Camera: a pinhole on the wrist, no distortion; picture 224 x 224 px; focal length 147.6 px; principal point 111.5 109.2 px. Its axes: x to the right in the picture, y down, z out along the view. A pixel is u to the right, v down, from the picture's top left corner.
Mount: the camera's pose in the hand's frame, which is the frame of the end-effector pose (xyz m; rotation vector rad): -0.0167 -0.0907 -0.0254 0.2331 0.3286 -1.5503
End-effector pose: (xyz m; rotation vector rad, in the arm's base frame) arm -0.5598 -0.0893 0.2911 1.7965 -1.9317 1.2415
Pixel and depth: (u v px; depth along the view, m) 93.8 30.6 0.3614
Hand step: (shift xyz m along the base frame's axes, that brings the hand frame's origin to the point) 0.3287 -0.0837 -0.2585
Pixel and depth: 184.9 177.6 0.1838
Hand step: 0.2388 -0.1060 0.0853
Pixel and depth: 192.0 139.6 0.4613
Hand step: 0.5309 -0.2380 0.0805
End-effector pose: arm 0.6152 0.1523 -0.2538 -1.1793 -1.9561 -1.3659
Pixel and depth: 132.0 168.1 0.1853
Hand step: -0.1753 0.1252 -0.0908
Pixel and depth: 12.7 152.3 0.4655
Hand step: 0.0024 0.5299 -0.0639
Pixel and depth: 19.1 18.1 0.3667
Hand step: 0.1438 0.2935 -0.3318
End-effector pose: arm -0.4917 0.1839 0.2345 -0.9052 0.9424 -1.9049
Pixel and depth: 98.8 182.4 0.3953
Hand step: 0.1389 -0.1952 0.3747
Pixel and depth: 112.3 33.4 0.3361
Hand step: 0.2492 0.1504 0.2791
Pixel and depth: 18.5 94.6 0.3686
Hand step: 0.3503 -0.0837 0.1824
